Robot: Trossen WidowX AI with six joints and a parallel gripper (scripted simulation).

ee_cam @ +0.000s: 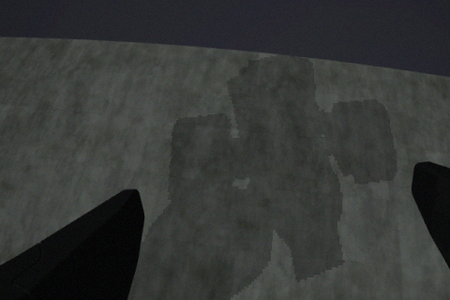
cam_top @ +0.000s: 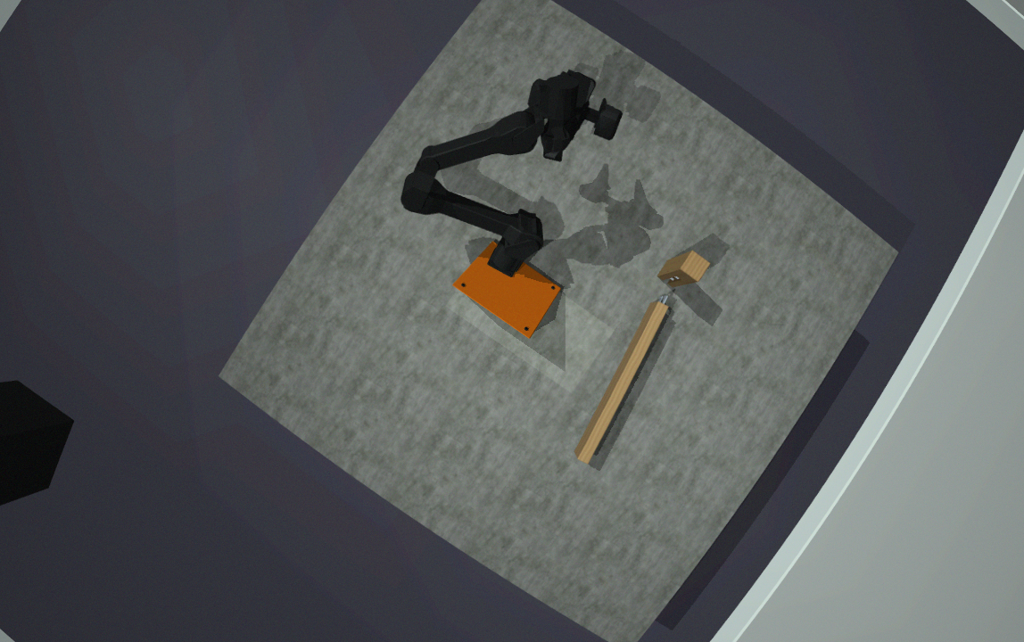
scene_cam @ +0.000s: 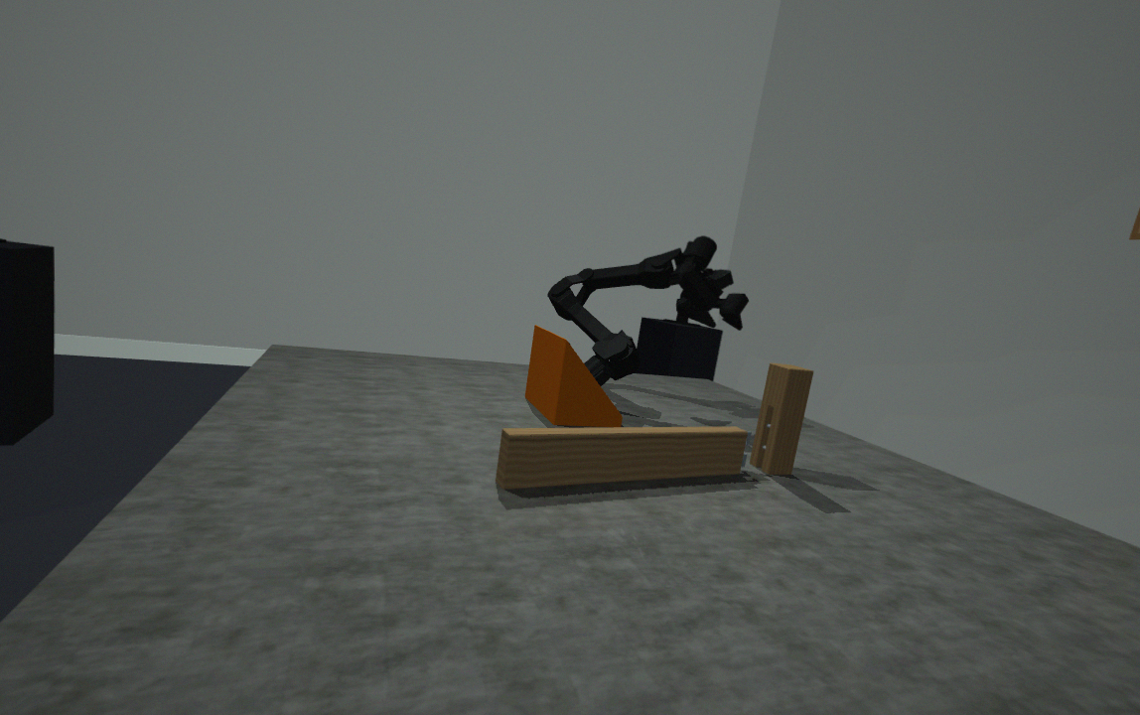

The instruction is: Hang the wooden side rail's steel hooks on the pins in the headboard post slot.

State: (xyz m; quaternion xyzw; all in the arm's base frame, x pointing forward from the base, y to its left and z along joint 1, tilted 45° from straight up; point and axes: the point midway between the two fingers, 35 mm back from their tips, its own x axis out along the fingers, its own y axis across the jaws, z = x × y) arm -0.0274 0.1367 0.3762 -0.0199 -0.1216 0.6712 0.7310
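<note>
My gripper tip is now 38 cm short of the headboard post, 21 cm to the left of it and 12 cm above it.
</note>
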